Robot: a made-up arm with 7 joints. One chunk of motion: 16 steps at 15 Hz.
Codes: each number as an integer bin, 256 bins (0 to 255) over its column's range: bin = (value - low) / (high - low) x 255, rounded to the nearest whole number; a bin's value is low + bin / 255 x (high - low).
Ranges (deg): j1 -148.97..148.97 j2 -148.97..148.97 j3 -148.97..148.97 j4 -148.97..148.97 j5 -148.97..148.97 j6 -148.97..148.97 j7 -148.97..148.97
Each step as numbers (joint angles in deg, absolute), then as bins.
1 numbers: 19.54 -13.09 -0.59 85.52 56.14 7.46 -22.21
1 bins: 144 116 127 201 176 134 108
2 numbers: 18.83 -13.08 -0.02 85.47 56.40 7.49 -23.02
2 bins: 144 116 127 201 176 134 108
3 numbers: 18.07 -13.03 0.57 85.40 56.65 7.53 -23.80
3 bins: 143 116 128 201 176 134 107
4 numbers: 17.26 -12.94 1.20 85.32 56.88 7.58 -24.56
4 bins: 142 116 129 201 176 134 106
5 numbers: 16.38 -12.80 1.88 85.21 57.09 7.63 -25.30
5 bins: 142 117 129 200 176 134 106
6 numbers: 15.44 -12.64 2.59 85.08 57.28 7.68 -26.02
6 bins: 141 117 130 200 177 134 105
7 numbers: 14.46 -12.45 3.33 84.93 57.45 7.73 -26.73
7 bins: 140 117 130 200 177 134 105
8 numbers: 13.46 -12.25 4.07 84.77 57.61 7.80 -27.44
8 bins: 139 117 131 200 177 134 104
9 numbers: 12.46 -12.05 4.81 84.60 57.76 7.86 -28.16
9 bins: 138 117 132 200 177 134 103
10 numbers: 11.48 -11.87 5.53 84.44 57.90 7.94 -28.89
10 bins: 137 117 132 200 177 134 103
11 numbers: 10.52 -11.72 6.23 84.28 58.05 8.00 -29.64
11 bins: 137 117 133 200 177 134 102
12 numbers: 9.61 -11.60 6.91 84.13 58.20 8.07 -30.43
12 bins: 136 118 133 200 177 134 101
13 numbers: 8.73 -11.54 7.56 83.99 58.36 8.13 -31.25
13 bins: 135 118 134 199 177 134 101
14 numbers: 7.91 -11.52 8.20 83.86 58.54 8.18 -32.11
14 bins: 134 118 135 199 178 135 100
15 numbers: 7.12 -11.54 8.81 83.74 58.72 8.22 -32.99
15 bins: 134 118 135 199 178 135 99
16 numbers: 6.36 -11.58 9.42 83.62 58.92 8.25 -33.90
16 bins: 133 118 136 199 178 135 98
